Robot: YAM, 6 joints.
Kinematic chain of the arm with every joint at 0, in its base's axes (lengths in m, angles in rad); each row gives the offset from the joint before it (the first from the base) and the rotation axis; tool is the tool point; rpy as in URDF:
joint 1: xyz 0 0 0.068 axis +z
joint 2: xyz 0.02 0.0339 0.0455 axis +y
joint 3: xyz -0.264 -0.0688 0 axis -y
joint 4: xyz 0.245 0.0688 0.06 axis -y
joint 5: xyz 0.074 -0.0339 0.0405 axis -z
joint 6: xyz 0.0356 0 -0.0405 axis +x
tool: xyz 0 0 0 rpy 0 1.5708 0
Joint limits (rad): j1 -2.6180..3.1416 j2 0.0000..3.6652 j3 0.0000..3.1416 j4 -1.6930..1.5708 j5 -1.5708..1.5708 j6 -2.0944..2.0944
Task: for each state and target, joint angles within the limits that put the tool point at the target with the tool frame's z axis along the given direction. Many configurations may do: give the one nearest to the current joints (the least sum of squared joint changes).
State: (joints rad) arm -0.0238 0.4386 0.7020 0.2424 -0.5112 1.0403
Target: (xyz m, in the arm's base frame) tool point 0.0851 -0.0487 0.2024 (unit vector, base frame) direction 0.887 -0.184 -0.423
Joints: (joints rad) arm -0.6671 0.2278 0.3044 -0.5575 -0.4163 1.0403
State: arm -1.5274 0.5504 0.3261 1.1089 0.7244 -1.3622
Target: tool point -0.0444 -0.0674 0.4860 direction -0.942 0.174 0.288
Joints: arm -1.7175 0.8573 0.9785 1.5686 1.2766 -1.3622
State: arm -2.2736 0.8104 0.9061 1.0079 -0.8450 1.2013
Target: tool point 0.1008 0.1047 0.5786 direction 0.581 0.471 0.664
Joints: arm -2.3097 0.6967 1.5378 1.5687 -0.1125 1.2013
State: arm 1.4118 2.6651 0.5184 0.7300 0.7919 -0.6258
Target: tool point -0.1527 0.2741 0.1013 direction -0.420 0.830 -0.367
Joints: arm 2.0838 1.8663 0.5286 0.9616 0.0414 -0.6258
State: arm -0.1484 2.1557 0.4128 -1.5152 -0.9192 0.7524
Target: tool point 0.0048 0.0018 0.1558 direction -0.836 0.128 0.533
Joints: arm -0.0796 2.0773 0.0634 -1.6913 -0.0612 0.7524
